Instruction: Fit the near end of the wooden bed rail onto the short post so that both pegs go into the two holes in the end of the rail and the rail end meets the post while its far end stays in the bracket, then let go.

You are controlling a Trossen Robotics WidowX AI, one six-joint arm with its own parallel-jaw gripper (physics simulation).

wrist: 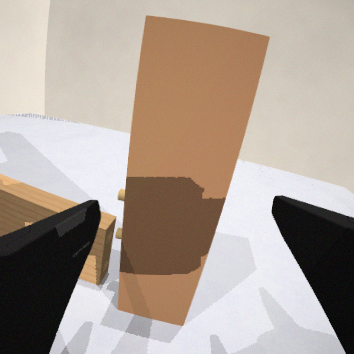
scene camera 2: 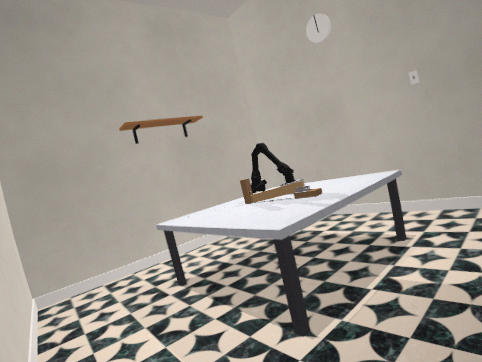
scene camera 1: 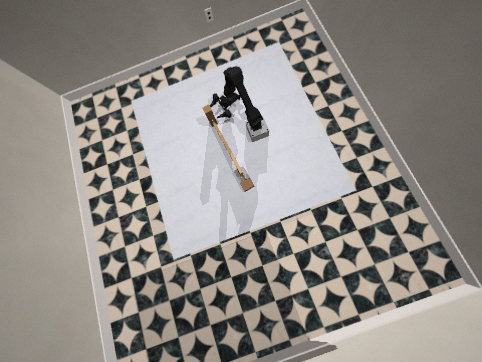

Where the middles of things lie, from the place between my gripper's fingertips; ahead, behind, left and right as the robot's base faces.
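Relative to the wooden bed rail [wrist: 32,204], my hand is 1 cm past it, 27 cm to the right of it and 5 cm above it.
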